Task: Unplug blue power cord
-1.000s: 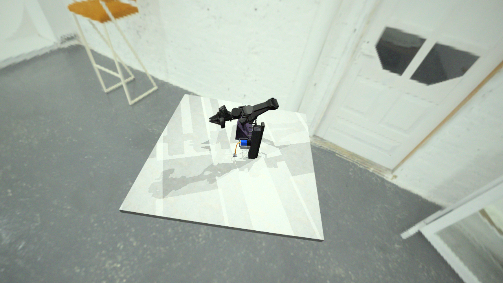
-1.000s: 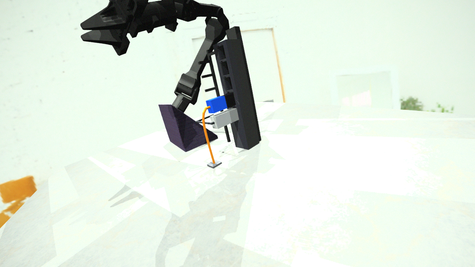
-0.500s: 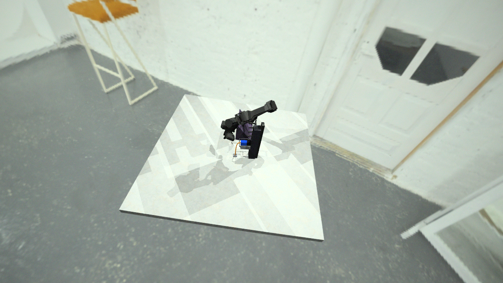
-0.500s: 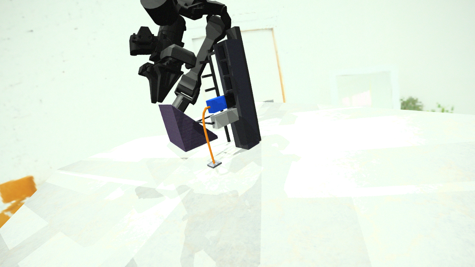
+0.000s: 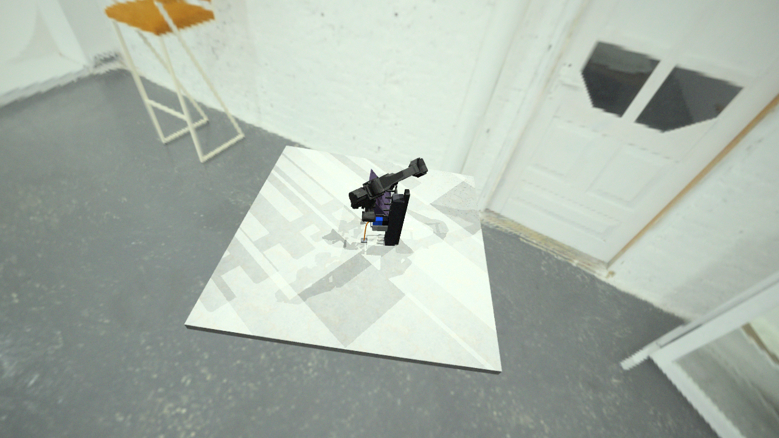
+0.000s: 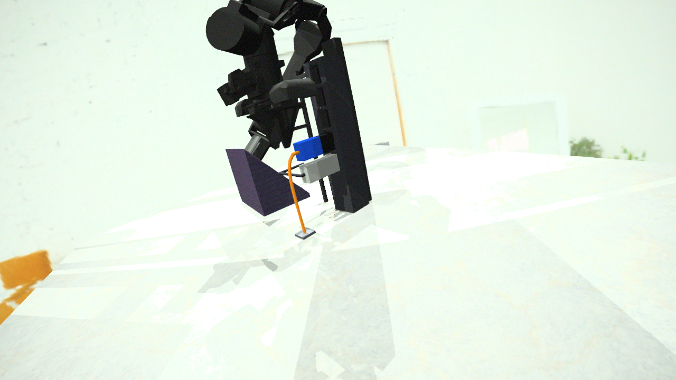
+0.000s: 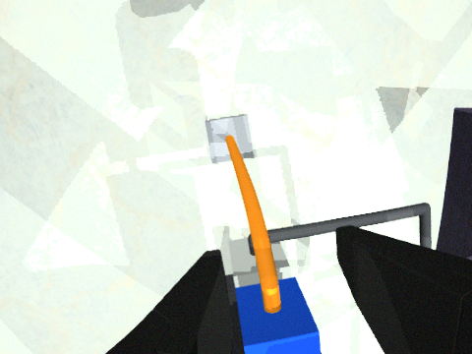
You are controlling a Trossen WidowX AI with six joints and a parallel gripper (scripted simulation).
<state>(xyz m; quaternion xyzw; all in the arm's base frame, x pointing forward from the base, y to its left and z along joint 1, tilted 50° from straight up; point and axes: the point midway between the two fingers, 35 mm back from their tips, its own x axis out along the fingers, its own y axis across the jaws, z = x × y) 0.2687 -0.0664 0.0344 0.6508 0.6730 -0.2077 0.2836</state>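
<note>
Now: the blue plug 1 cm behind my gripper tip, 7 cm to the left of it and 1 cm below it. From my gripper tip the other things lie so: power strip (1 cm behind, 14 cm to the left, 1 cm below); then small grey plate (17 cm below).
</note>
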